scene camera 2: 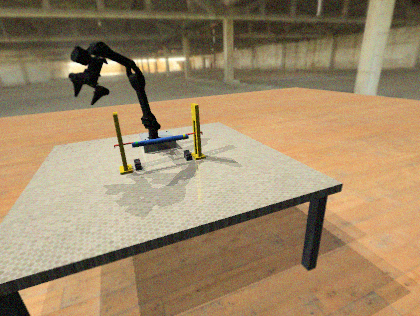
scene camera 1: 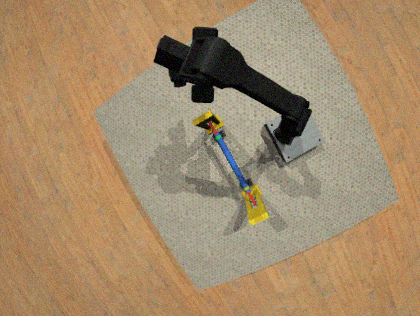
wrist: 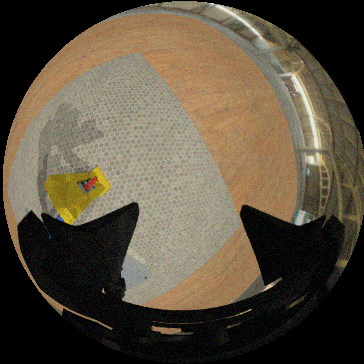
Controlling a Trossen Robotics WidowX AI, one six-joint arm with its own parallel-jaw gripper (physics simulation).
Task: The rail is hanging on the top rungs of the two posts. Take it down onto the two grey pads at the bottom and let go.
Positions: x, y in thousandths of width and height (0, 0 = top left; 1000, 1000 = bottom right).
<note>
My gripper (scene camera 1: 482, 204) is open and holds nothing. Further things: a yellow post (wrist: 188, 540).
My gripper also shows in the wrist view (wrist: 526, 576).
</note>
